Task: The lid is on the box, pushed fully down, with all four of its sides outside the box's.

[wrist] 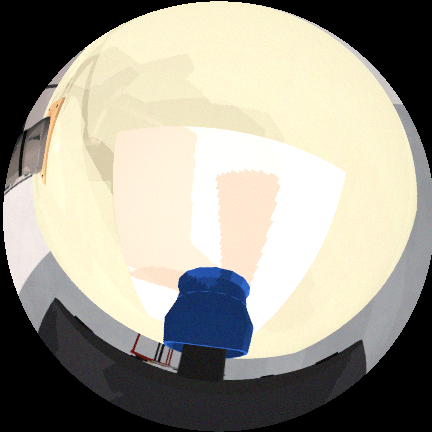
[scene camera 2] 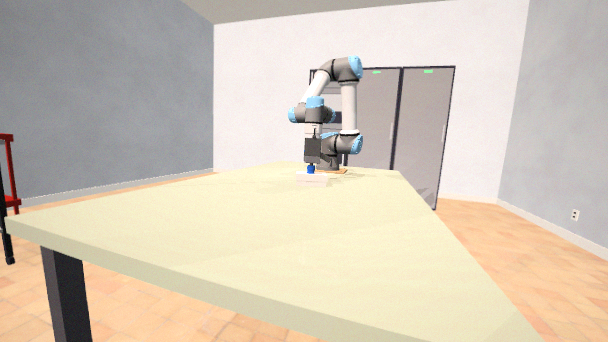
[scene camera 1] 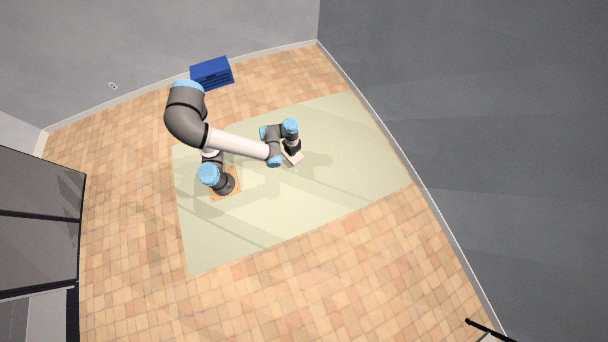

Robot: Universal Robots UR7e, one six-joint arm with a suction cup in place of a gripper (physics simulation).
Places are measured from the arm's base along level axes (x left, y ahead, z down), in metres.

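Where they show: hand at its tool point: [wrist: 213,290] [scene camera 2: 310,173]; arm's base at its link origin: [scene camera 2: 327,169] [scene camera 1: 224,184].
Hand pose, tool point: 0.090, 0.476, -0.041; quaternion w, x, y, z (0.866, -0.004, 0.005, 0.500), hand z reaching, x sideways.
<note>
Things, the pixels of their centre, and the offset from my tool point, as dx, dy, dz. Level surfaces: height alone.
- pale lid at the middle of its body: [wrist: 210,269] [scene camera 2: 311,176] [scene camera 1: 292,154] +0.001, -0.004, +0.013
- pale box at the middle of its body: [scene camera 2: 310,178] +0.000, -0.004, +0.026
- pale table at its surface level: dz +0.049
The pale lid [scene camera 1: 295,159] [scene camera 2: 306,175] [wrist: 310,200] sits over the pale box [scene camera 2: 312,184], with a thin horizontal line between them in scene camera 2. The lid looks level, and a low band of the box shows beneath it. The wrist view shows the lid's top but not the box's walls, so I cannot tell whether all four lid sides are outside them. My gripper, a blue suction cup [scene camera 2: 310,170] [wrist: 213,277], is open, with suction off. It points down at the lid's top, at or very close to the surface; whether it touches is unclear.
The box stands on the pale table [scene camera 1: 280,215] [scene camera 2: 250,235], in front of the arm's base plate [scene camera 1: 216,197] [scene camera 2: 341,171]. A blue chest [scene camera 1: 211,73] stands on the floor by the wall. A red-framed cart [scene camera 2: 11,167] stands beyond the table's left side.
</note>
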